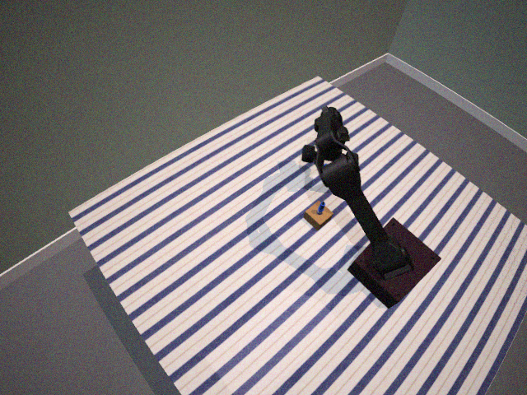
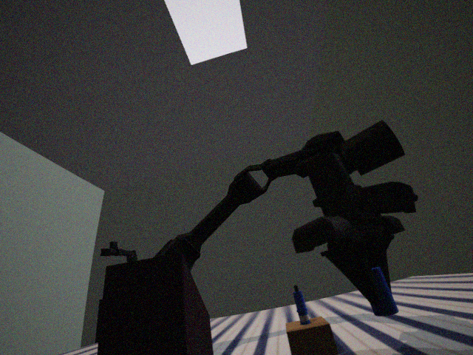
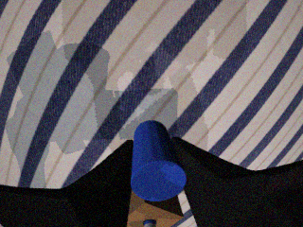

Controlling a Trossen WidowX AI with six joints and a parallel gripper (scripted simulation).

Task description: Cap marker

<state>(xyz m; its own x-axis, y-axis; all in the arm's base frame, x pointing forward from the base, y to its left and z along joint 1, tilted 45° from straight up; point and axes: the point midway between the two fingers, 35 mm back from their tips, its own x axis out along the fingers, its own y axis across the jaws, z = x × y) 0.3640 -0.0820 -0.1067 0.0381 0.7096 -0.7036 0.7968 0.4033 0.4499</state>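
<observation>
Now: the brown holder block 90 mm behind my gripper tip, 120 mm to the left of it and 50 mm below it. Round my gripper tip: blue cap (10 mm above).
</observation>
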